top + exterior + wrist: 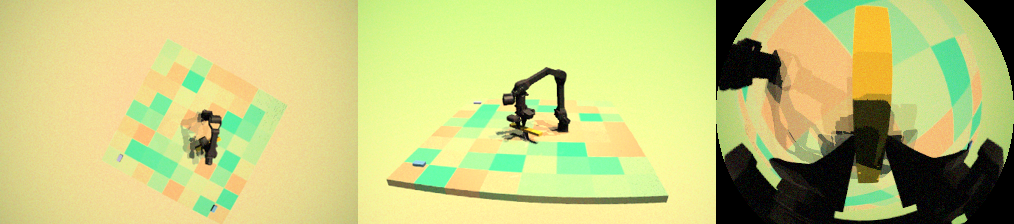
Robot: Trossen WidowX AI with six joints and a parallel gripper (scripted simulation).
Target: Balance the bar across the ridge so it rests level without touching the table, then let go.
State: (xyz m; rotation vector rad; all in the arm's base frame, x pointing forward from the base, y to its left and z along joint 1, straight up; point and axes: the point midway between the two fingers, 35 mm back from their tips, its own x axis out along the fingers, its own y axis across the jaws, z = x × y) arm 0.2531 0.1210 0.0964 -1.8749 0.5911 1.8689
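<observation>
Right now the yellow bar is 2 cm to the left of my gripper tip and 2 cm behind it.
</observation>
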